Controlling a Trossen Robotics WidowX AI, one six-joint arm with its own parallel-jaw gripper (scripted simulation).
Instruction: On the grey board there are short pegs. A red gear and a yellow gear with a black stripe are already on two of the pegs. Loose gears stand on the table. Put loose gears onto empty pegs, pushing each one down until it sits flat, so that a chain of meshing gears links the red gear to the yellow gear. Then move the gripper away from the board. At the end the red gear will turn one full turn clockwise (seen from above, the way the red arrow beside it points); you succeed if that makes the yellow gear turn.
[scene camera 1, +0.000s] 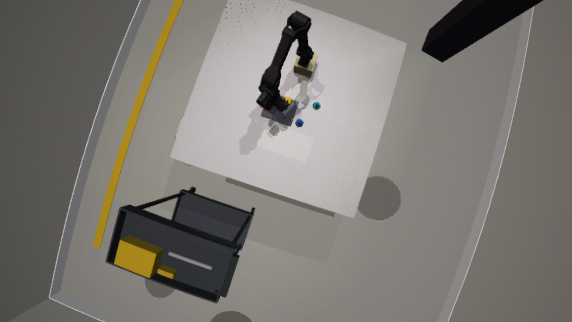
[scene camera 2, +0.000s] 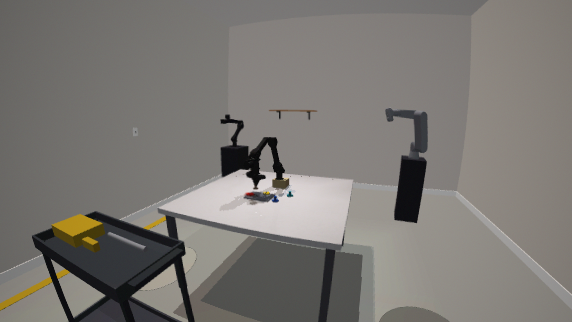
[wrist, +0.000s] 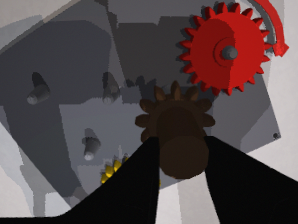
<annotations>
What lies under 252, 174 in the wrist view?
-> The gripper.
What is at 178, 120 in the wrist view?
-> A brown gear.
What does the gripper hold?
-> A brown gear.
</annotations>
